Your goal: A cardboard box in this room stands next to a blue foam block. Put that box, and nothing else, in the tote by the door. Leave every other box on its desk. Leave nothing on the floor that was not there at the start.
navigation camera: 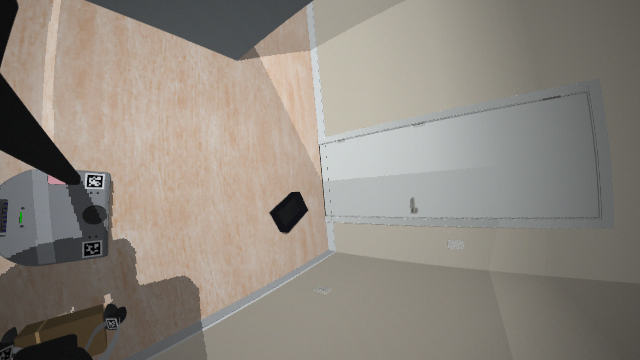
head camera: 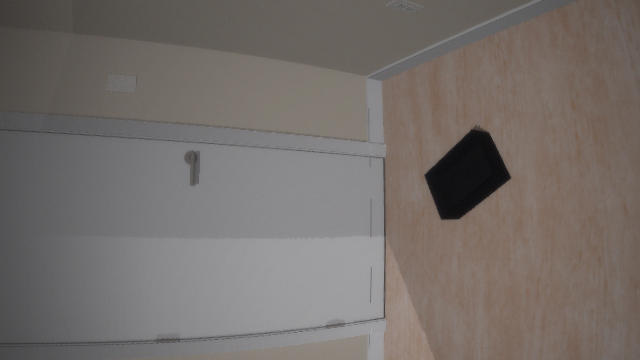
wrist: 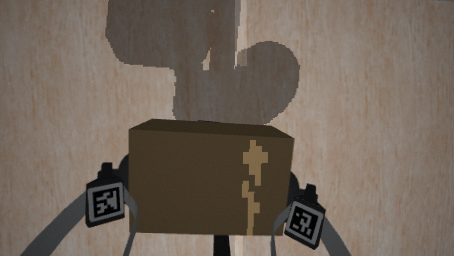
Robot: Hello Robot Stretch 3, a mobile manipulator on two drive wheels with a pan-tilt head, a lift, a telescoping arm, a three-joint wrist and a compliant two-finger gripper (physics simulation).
Labels:
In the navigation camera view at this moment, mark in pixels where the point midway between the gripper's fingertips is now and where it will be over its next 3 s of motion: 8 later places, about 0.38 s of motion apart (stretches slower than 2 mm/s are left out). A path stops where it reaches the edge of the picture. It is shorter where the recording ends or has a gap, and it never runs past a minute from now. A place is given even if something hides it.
My gripper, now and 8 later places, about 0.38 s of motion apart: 68,323; 81,319; 104,313; 130,306; 152,299; 173,293; 191,288; 208,283; 223,278

